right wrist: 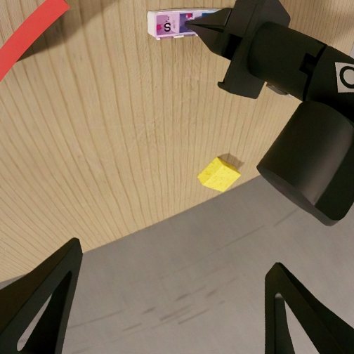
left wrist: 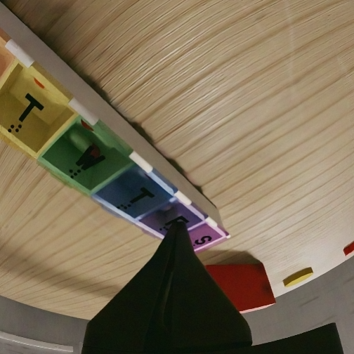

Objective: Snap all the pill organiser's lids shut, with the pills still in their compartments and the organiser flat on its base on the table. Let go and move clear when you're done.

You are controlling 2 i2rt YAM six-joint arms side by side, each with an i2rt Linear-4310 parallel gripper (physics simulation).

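Observation:
The pill organiser [left wrist: 117, 122] [right wrist: 152, 24] lies flat on the table. Its yellow lid [left wrist: 47, 112], green lid [left wrist: 75, 162], blue lid [left wrist: 125, 187], purple F lid [left wrist: 167, 207] and pink-purple S lid [left wrist: 212, 235] [right wrist: 167, 27] lie down over their compartments. Whether each is fully snapped is hard to tell. Red bits show under the yellow and green lids. The organiser's far end is cut off in the left wrist view and hidden by the left arm in the right. My left gripper [left wrist: 179, 229] [right wrist: 187, 24] is shut and empty, its tip at the F lid. My right gripper [right wrist: 179, 263] is open and empty, away from the organiser.
A red block [left wrist: 242, 287] lies past the organiser's S end, with a yellow disc [left wrist: 298, 276] beside it. A yellow block [right wrist: 219, 175] lies near the table edge. A curved red strip [right wrist: 30, 37] is at upper left in the right wrist view. The left arm [right wrist: 285, 57] reaches in from the right.

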